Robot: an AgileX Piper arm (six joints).
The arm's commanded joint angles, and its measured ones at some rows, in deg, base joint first. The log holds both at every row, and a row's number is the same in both.
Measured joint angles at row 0:
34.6, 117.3, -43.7, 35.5, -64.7, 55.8
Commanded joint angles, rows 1 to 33:
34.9, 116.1, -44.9, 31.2, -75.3, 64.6
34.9, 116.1, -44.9, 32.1, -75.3, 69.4
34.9, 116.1, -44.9, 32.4, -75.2, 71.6
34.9, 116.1, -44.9, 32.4, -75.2, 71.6
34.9, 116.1, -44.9, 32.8, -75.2, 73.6
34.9, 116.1, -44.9, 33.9, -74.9, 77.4
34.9, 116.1, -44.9, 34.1, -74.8, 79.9
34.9, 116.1, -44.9, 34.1, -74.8, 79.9
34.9, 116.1, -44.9, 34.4, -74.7, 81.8
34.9, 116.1, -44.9, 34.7, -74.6, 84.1
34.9, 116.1, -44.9, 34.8, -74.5, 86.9
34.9, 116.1, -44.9, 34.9, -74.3, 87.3
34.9, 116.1, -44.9, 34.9, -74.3, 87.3
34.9, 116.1, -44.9, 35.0, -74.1, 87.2
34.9, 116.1, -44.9, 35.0, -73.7, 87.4
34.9, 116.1, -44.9, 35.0, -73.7, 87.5
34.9, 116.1, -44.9, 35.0, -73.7, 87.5
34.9, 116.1, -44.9, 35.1, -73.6, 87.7
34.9, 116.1, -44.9, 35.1, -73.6, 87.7
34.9, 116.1, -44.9, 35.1, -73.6, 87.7
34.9, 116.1, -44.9, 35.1, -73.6, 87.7
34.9, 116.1, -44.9, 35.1, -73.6, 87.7
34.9, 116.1, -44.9, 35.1, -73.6, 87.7
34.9, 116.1, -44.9, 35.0, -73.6, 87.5
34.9, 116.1, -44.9, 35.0, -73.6, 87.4
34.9, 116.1, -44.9, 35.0, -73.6, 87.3
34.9, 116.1, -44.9, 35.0, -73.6, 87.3
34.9, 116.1, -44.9, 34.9, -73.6, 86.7
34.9, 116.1, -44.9, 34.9, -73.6, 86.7
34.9, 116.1, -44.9, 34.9, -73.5, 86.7
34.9, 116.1, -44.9, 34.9, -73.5, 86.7
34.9, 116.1, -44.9, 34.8, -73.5, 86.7
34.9, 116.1, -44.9, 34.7, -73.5, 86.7
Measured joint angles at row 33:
34.7, 117.3, -43.7, 37.0, -64.6, 86.9
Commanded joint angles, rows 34 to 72:
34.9, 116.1, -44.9, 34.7, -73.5, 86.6
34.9, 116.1, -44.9, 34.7, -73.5, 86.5
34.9, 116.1, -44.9, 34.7, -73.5, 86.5
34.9, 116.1, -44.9, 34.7, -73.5, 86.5
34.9, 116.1, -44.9, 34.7, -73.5, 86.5
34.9, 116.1, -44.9, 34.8, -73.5, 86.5
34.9, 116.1, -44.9, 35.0, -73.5, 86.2
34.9, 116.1, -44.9, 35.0, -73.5, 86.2
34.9, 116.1, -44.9, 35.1, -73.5, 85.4
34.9, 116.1, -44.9, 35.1, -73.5, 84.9
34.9, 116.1, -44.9, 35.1, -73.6, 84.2
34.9, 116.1, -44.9, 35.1, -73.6, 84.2
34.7, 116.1, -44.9, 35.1, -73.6, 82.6
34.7, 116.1, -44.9, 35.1, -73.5, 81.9
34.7, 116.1, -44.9, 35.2, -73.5, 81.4
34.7, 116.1, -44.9, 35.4, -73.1, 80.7
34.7, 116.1, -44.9, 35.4, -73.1, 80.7
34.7, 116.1, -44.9, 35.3, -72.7, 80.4
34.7, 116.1, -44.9, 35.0, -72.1, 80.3
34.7, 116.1, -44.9, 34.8, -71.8, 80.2
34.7, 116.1, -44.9, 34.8, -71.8, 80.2
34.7, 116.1, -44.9, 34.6, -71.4, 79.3
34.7, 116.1, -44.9, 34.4, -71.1, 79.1
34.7, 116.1, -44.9, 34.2, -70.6, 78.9
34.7, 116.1, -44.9, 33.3, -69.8, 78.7
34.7, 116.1, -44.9, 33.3, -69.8, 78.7
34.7, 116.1, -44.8, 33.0, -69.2, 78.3
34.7, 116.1, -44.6, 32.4, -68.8, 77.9
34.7, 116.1, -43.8, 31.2, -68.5, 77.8
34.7, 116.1, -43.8, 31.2, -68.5, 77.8
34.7, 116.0, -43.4, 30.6, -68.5, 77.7
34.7, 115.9, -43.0, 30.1, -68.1, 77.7
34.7, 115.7, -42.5, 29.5, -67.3, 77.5
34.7, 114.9, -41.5, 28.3, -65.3, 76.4
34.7, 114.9, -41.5, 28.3, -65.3, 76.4
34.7, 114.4, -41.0, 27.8, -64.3, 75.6
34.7, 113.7, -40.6, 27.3, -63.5, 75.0
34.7, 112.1, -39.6, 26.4, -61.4, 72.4
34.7, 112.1, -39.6, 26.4, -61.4, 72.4
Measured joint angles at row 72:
35.0, 114.6, -40.6, 28.6, -63.8, 76.2
